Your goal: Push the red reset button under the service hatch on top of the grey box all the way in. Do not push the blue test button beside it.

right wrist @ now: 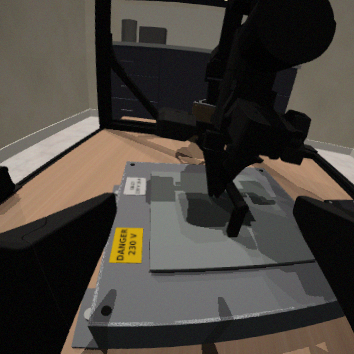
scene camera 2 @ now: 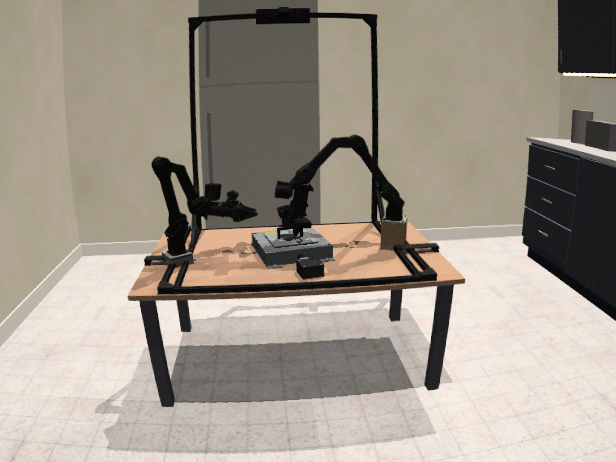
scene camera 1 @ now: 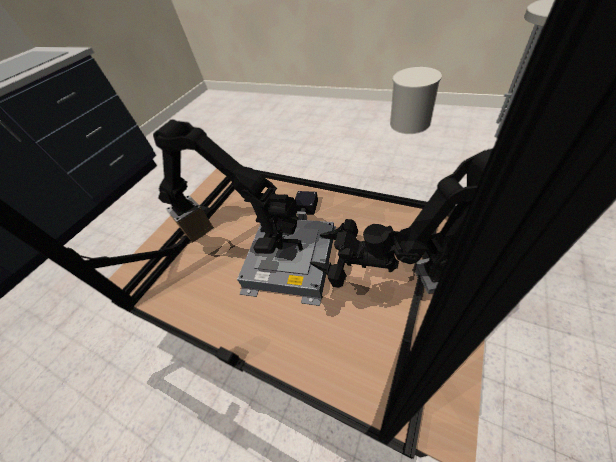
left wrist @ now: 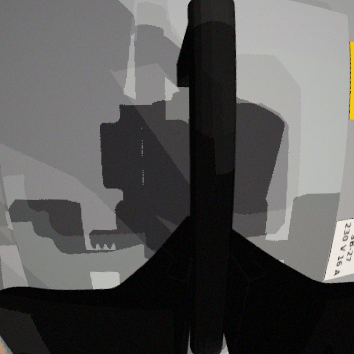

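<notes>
The grey box (scene camera 1: 279, 276) (scene camera 2: 283, 255) (right wrist: 175, 309) sits mid-table with its service hatch (scene camera 1: 316, 247) (right wrist: 211, 253) (left wrist: 70, 70) lying flat and closed. The red and blue buttons are hidden under it. My left gripper (scene camera 1: 278, 247) (scene camera 2: 297, 231) (right wrist: 212, 195) (left wrist: 199, 223) reaches down onto the hatch and is shut on the black hatch handle (left wrist: 211, 140) (right wrist: 237, 218). My right gripper (scene camera 1: 324, 250) (scene camera 2: 248, 212) is open and empty, pointing at the box's side from just beyond its edge, a little above it. Its fingers frame the right wrist view.
A yellow danger label (scene camera 1: 295, 280) (right wrist: 126, 244) is on the box top. A small black block (scene camera 1: 306, 201) (scene camera 2: 310, 268) stands near the box. A tan box (scene camera 1: 193, 222) (scene camera 2: 393, 233) sits at the left arm's base. Black frame rails (scene camera 1: 343, 187) border the table.
</notes>
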